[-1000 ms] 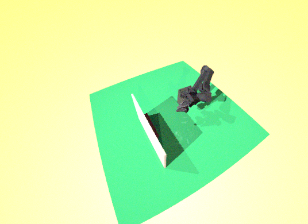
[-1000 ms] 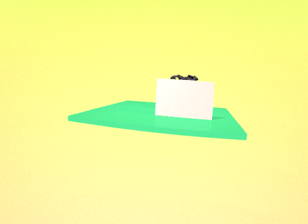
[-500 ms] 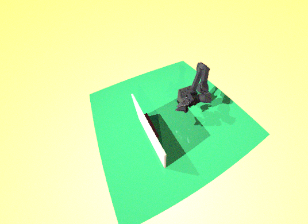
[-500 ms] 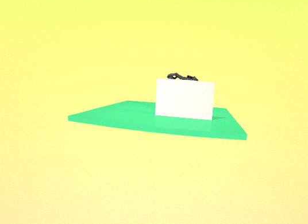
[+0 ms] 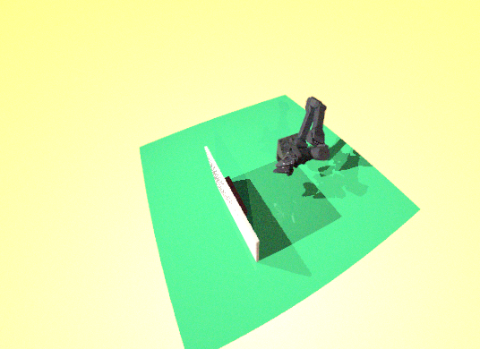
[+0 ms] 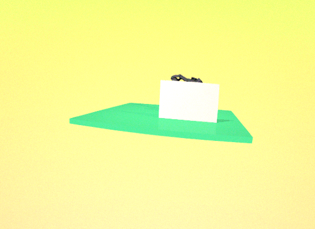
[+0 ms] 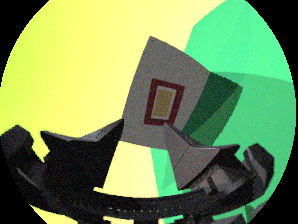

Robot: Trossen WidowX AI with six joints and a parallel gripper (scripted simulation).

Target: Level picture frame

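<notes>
The picture frame is 200 mm ahead of my gripper tip, 90 mm below it and 10 mm to the left of it. The rest, counted from my gripper tip: wall panel: 210 mm ahead, 100 mm below, 20 mm to the left.
</notes>
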